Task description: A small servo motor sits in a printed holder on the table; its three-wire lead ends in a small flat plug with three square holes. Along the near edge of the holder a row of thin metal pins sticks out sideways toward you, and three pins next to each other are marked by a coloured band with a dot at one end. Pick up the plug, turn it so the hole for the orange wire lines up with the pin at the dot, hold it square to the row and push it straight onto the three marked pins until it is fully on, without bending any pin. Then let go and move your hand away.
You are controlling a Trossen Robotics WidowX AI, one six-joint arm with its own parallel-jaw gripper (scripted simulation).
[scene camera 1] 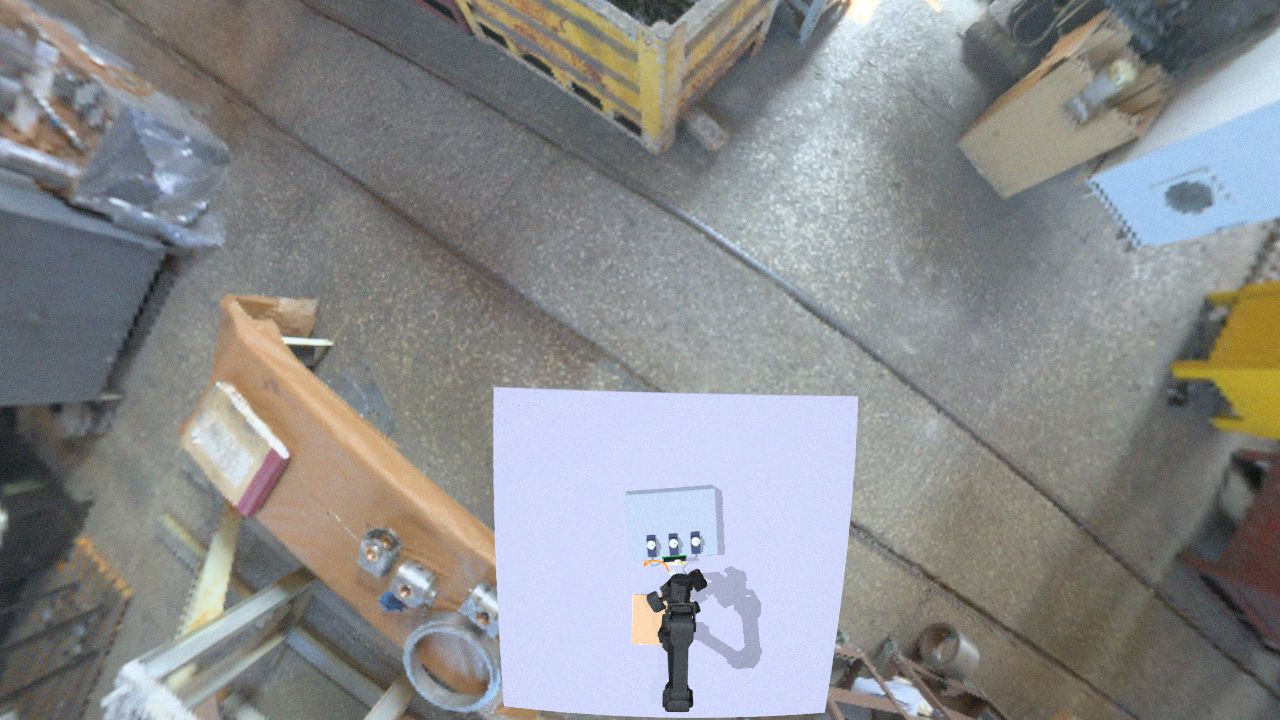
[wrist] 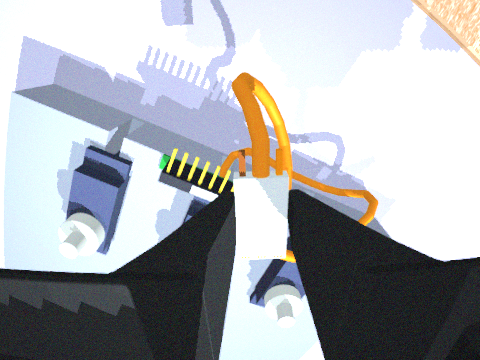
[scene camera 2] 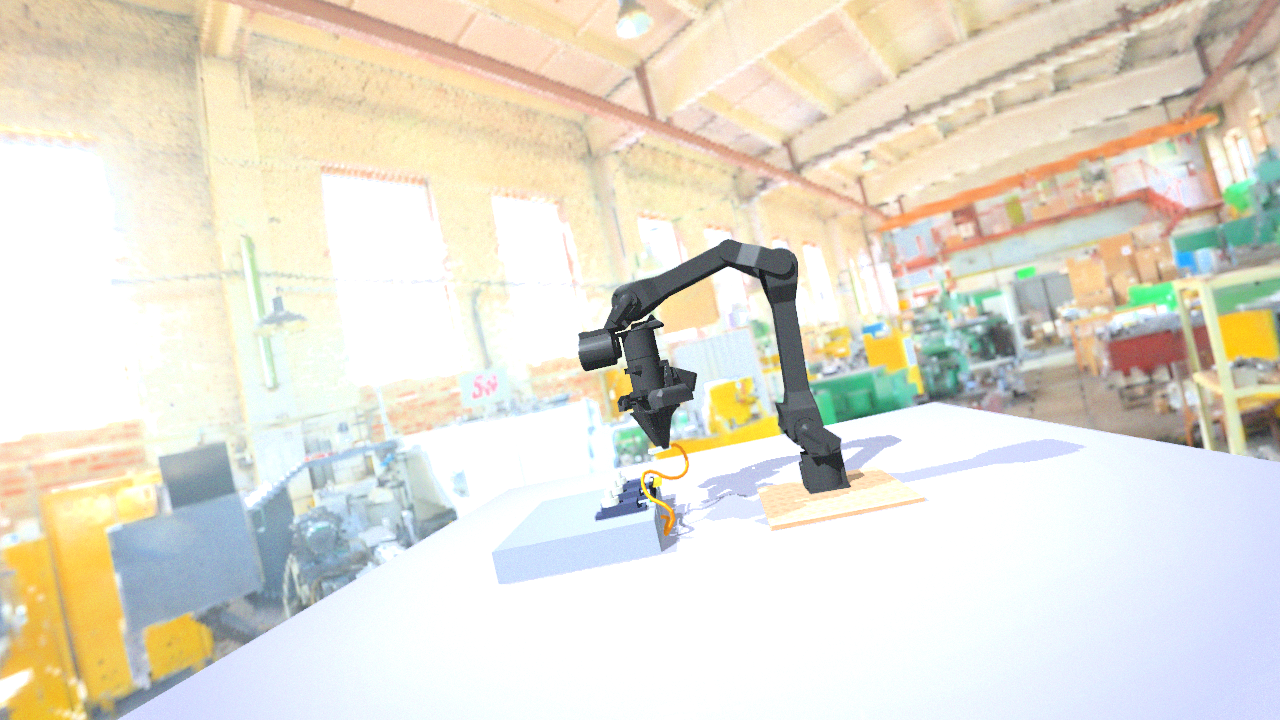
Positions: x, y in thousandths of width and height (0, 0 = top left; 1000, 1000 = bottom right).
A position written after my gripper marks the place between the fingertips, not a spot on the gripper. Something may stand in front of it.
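Here is my gripper (scene camera 2: 518, 623), and I find the gripper (scene camera 1: 527, 802) (wrist: 543, 562) in the other views as well. There is also a pale grey holder (scene camera 2: 437, 744). Scene camera 1 gives me another sight of the holder (scene camera 1: 516, 712).
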